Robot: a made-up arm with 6 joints. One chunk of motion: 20 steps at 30 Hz.
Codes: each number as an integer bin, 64 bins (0 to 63) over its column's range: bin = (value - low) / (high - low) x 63, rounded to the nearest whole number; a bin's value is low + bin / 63 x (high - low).
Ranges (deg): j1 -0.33..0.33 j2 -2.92..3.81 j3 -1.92..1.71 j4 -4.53..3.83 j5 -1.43..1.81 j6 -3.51..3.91
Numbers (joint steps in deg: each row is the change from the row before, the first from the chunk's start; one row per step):
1: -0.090 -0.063 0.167 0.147 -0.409 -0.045
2: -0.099 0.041 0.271 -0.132 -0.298 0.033
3: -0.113 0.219 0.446 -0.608 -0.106 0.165
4: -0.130 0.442 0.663 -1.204 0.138 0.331
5: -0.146 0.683 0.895 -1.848 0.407 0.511
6: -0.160 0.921 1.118 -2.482 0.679 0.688
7: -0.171 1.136 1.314 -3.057 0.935 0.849
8: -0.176 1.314 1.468 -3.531 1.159 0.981
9: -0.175 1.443 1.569 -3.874 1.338 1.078
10: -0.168 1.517 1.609 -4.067 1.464 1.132
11: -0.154 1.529 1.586 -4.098 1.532 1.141
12: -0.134 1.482 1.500 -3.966 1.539 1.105
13: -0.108 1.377 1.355 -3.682 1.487 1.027
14: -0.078 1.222 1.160 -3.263 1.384 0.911
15: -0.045 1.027 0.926 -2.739 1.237 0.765
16: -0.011 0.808 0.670 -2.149 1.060 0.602
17: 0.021 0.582 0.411 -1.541 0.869 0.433
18: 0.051 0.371 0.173 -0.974 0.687 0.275
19: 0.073 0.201 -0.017 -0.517 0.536 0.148
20: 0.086 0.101 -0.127 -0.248 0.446 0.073
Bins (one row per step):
1: 23 27 36 35 20 29
2: 22 28 38 33 22 30
3: 21 29 41 30 26 31
4: 19 31 45 25 30 33
5: 18 34 49 20 36 34
6: 16 36 53 15 41 36
7: 15 38 56 11 46 37
8: 15 40 59 8 50 38
9: 15 41 61 5 54 39
10: 15 42 61 3 56 39
11: 17 42 61 3 58 39
12: 19 41 59 4 58 39
13: 21 40 57 6 57 39
14: 24 39 53 10 55 38
15: 27 37 49 13 52 36
16: 30 35 45 18 48 35
17: 34 33 40 23 45 33
18: 36 31 36 27 41 32
19: 38 29 33 30 38 31
20: 40 28 31 32 36 30

